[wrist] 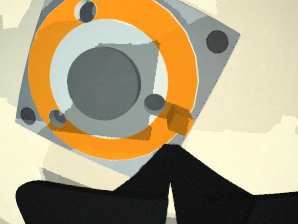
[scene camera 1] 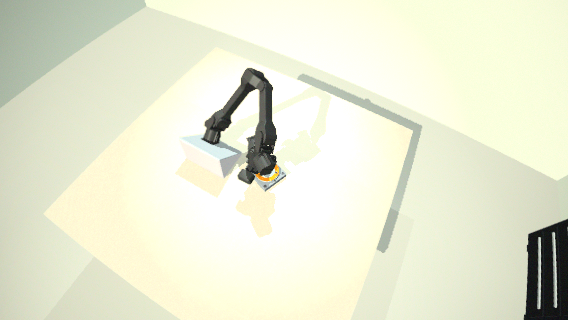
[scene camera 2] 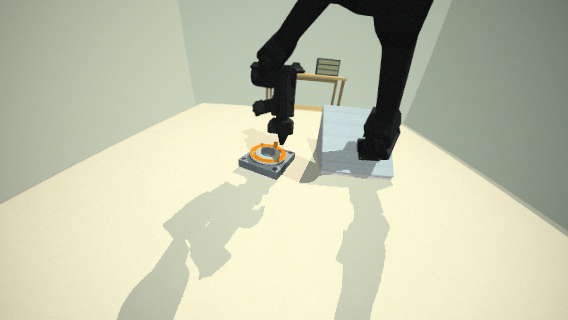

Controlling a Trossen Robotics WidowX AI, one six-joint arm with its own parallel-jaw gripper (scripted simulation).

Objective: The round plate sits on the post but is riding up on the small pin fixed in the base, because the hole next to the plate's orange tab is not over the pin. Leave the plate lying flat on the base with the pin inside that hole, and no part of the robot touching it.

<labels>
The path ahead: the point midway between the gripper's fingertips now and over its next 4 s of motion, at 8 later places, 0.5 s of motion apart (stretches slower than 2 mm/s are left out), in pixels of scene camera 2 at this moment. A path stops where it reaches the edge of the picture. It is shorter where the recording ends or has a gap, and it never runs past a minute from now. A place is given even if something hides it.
My gripper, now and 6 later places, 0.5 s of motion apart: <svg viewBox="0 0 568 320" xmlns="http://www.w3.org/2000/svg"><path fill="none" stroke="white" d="M281 144L278 144L273 143L268 142L262 142L258 143L255 138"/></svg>
</labels>
